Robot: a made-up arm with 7 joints.
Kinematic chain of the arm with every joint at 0, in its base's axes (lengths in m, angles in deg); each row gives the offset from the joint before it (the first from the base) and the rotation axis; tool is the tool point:
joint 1: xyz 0 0 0.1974 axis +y
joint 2: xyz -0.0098 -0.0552 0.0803 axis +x
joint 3: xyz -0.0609 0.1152 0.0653 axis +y
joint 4: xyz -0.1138 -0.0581 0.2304 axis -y
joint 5: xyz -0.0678 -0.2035 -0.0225 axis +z
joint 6: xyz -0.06 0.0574 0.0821 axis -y
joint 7: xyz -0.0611 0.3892 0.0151 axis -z
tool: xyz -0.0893 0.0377 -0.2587
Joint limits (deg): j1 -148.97..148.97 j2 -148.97..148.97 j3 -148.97..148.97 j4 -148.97..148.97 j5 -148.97..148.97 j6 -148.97..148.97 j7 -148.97..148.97
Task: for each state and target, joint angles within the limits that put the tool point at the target. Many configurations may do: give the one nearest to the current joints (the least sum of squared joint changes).
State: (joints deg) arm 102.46 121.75 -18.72 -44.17 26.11 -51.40 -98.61
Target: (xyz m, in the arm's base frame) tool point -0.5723 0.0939 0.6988
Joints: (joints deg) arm 50.48 121.61 -32.49 -14.68 64.68 -42.47 -103.23
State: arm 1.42 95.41 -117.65 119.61 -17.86 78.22 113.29
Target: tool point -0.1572 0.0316 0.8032
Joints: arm 21.47 117.11 -111.75 116.99 -9.45 76.32 105.94
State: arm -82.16 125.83 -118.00 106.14 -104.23 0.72 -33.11
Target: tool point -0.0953 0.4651 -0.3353
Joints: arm -92.29 118.37 -127.39 118.26 -123.74 0.51 -22.40
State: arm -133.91 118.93 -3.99 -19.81 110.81 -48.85 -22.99
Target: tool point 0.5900 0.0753 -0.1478
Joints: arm -108.28 109.34 -5.61 11.43 110.00 -16.65 -44.16
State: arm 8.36 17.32 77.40 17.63 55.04 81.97 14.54
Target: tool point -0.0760 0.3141 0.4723
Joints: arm 2.96 -4.05 77.14 38.87 26.62 75.25 4.72
